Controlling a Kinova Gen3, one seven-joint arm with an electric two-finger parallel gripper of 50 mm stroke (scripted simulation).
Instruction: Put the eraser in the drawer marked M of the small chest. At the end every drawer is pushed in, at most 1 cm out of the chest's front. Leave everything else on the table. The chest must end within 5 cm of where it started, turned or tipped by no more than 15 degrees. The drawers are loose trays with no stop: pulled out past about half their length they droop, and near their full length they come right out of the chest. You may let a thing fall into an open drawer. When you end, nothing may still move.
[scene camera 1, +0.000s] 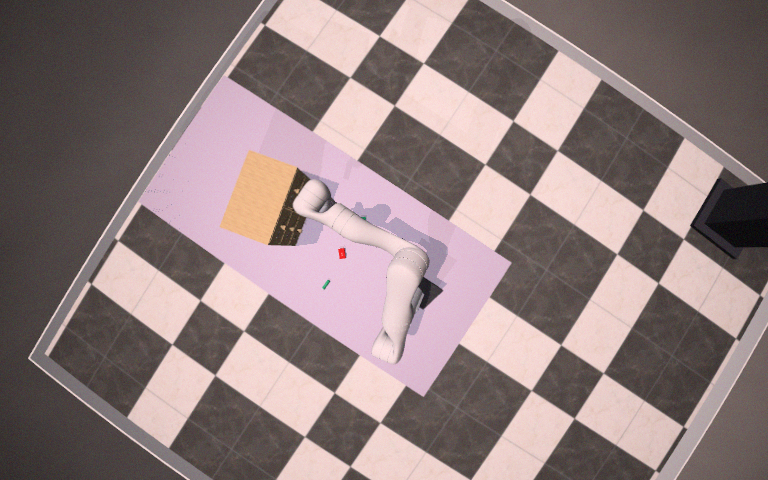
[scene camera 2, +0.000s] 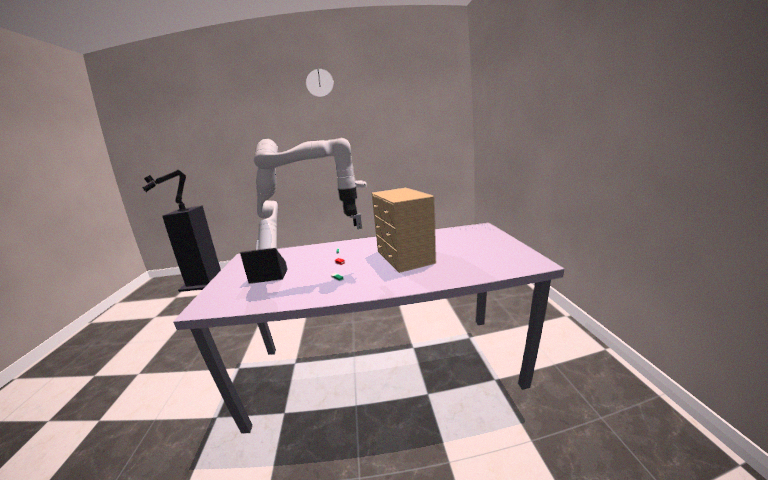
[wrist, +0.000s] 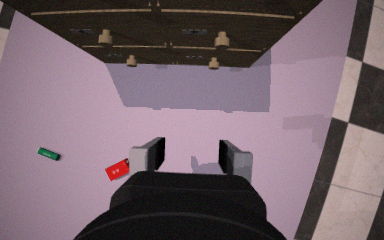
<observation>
The pictures show: my gripper and a wooden chest.
</observation>
